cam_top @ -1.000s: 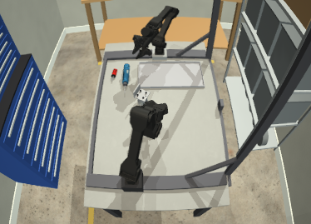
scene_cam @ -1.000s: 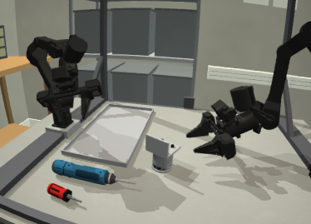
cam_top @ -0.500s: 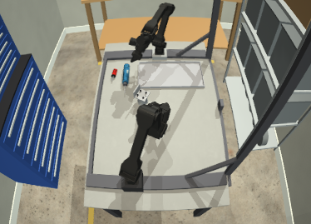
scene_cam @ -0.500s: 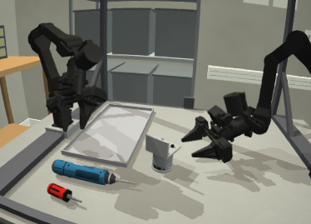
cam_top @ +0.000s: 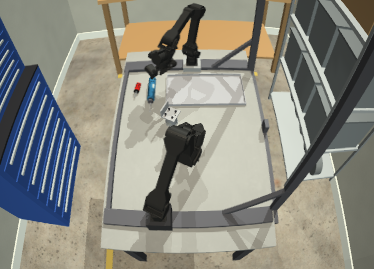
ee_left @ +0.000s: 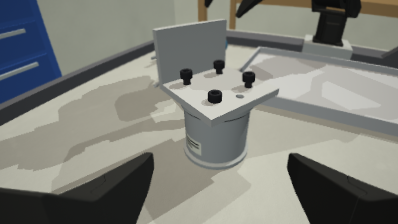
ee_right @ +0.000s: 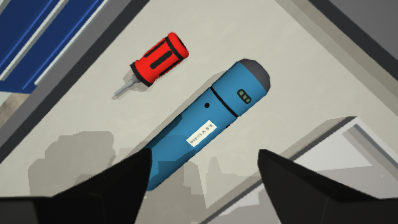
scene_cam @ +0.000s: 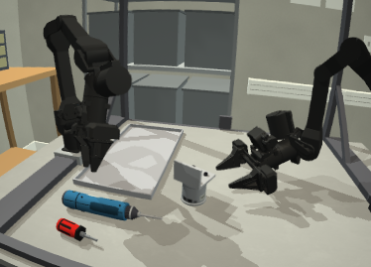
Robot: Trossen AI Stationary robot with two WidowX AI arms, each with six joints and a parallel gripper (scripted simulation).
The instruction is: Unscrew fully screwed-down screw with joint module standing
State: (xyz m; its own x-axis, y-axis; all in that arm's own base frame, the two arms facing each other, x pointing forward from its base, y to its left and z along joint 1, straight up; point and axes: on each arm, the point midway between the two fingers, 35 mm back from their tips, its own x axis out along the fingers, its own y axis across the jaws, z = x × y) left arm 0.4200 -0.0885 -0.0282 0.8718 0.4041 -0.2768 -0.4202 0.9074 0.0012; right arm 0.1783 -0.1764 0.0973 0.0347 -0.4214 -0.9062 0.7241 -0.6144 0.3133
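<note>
Now: left hand 60 mm to the left of the screw and 50 mm short of it. Round my left hand: joint module (80 mm to the right, 60 mm ahead, 30 mm below); grey l-shaped bracket (80 mm to the right, 60 mm ahead, 10 mm above); grey bit (180 mm ahead, 140 mm to the right, 40 mm below).
</note>
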